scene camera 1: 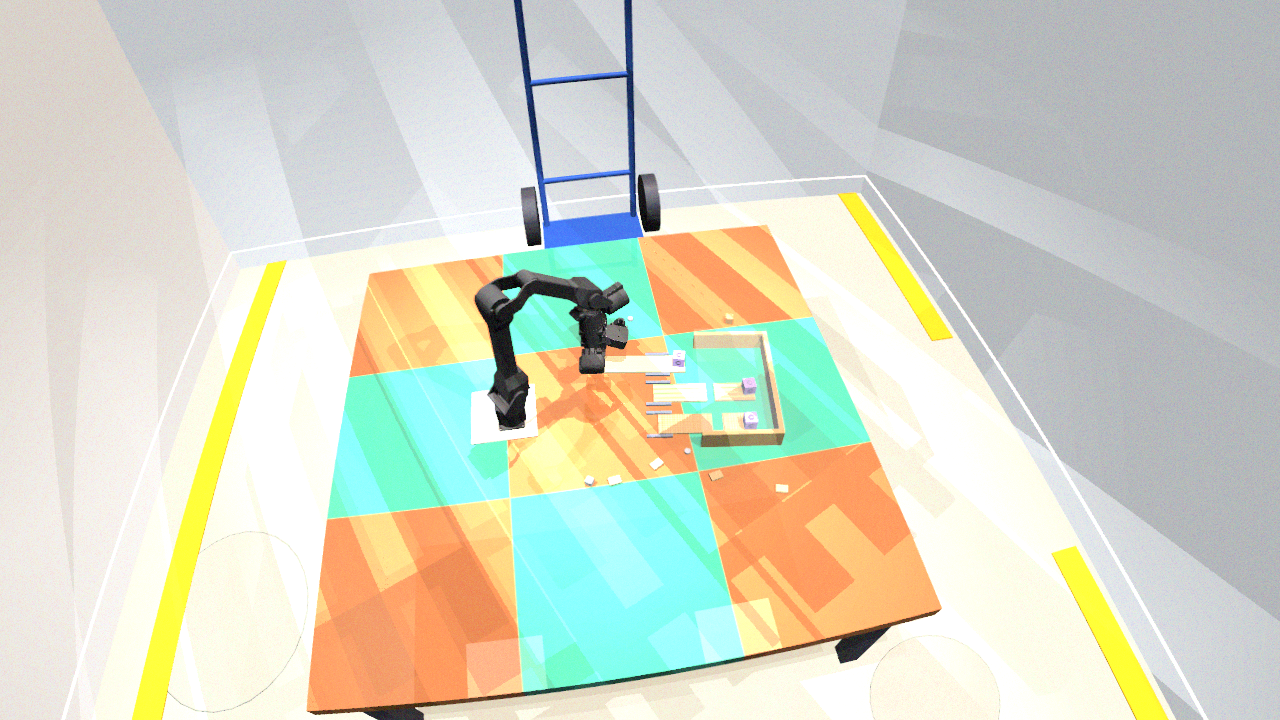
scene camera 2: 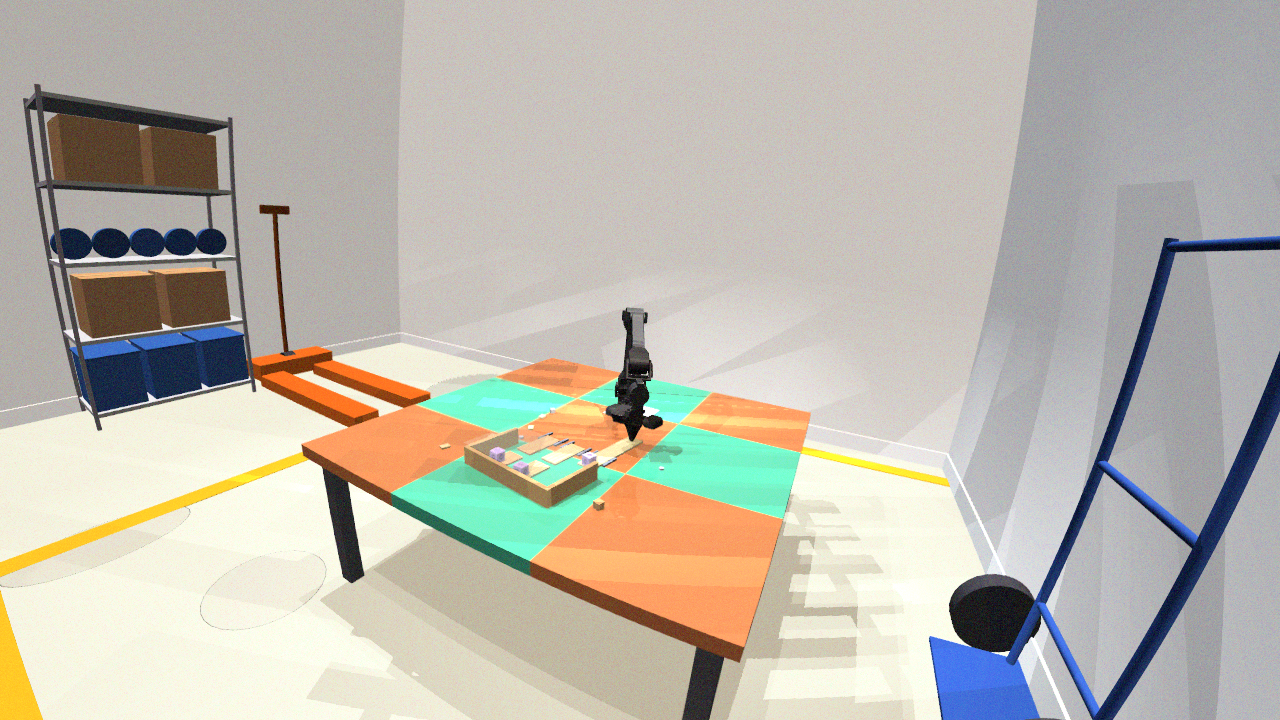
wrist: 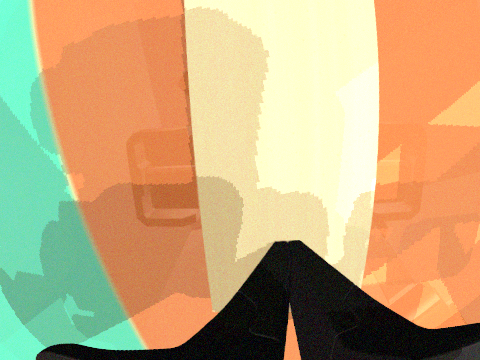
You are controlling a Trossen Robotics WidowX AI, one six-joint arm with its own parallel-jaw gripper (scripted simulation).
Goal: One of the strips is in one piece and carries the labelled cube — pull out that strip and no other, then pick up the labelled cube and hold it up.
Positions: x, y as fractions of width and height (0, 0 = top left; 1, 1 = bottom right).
Scene:
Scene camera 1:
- my gripper: 0.47, 0.50
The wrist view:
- my gripper: 0.60, 0.70

